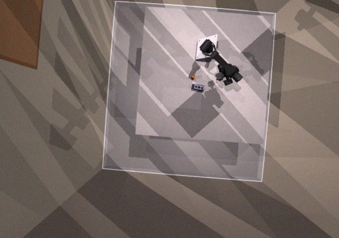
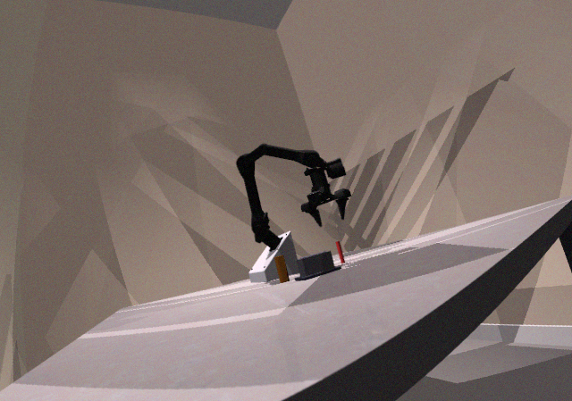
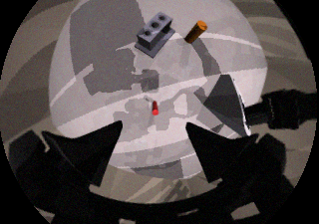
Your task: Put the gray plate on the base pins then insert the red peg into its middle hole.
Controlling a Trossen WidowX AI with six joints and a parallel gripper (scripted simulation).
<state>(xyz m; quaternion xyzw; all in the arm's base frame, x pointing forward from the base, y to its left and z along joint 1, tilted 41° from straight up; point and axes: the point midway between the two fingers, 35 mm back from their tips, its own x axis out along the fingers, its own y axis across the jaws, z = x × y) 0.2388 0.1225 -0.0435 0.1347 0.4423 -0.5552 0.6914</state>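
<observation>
Now: gripper tip 10 mm past the red peg, 10 mm to the right of it and 110 mm above it. From my gripper tip the other things lie so: base (100 mm ahead, 170 mm to the right, 140 mm below); then orange cylinder (10 mm ahead, 240 mm to the right, 110 mm below); then gray plate (100 mm ahead, 170 mm to the right, 100 mm below).
</observation>
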